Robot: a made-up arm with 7 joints.
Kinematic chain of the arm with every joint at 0, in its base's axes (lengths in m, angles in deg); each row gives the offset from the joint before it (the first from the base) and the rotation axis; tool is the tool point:
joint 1: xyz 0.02 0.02 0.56 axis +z
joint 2: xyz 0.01 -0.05 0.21 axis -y
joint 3: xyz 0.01 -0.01 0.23 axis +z
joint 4: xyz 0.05 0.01 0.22 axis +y
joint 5: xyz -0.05 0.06 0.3 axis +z
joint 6: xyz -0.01 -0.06 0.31 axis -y
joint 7: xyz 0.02 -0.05 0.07 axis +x
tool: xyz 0 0.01 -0.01
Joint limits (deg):
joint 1: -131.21..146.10
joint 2: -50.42..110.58
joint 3: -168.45..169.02
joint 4: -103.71..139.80
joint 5: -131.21..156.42
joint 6: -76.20..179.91
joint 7: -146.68..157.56
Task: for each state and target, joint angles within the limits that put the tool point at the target. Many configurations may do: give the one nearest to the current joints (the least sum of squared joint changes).
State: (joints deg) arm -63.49 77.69 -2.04 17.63 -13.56 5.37 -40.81
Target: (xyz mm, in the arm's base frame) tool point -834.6 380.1 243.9
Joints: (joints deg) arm -30.01 104.88 4.13 -22.93 -17.76 5.69 -41.40
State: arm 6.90 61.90 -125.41 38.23 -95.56 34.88 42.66
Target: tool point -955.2 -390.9 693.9
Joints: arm -8.59 68.41 -140.29 69.51 -94.90 35.75 40.94
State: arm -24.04 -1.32 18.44 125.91 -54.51 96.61 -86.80
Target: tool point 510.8 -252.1 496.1
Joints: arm -33.15 -35.71 4.70 139.09 -51.83 92.44 -86.73
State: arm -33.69 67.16 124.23 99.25 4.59 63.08 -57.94
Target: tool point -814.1 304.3 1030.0
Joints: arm 8.98 38.50 138.47 77.14 0.57 67.01 -57.56
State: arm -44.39 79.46 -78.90 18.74 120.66 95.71 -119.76
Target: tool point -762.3 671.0 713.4
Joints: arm -73.30 99.08 -87.96 39.15 115.43 113.18 -121.44
